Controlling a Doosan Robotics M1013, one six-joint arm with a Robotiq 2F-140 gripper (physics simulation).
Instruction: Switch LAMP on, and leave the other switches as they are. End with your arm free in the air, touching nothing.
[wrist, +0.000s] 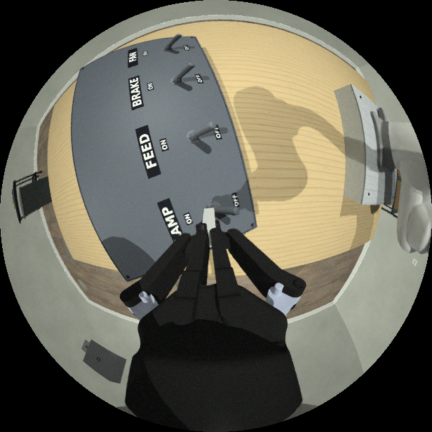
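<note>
The dark grey switch panel (110, 150) lies on the table, with ON labels on its left side and OFF labels on its right. The LAMP lever (227, 209) leans towards its OFF label (236, 200); its base is partly hidden by the fingertips. My gripper (209, 215) is shut, with its pale fingertips at the ON side of the LAMP lever's base. Whether they touch it I cannot tell. The LAMP label (171, 219) is partly covered by a finger. The FEED lever (202, 131), BRAKE lever (185, 73) and FAN lever (173, 43) each lean towards OFF.
The panel lies on a light wooden table (280, 65). A grey block-like base (354, 145) with a white robot arm (412, 175) stands at the right. The arm's shadow falls between them. A dark object with a rail (34, 196) is beyond the left edge, and a grey box (105, 361) is at the lower left.
</note>
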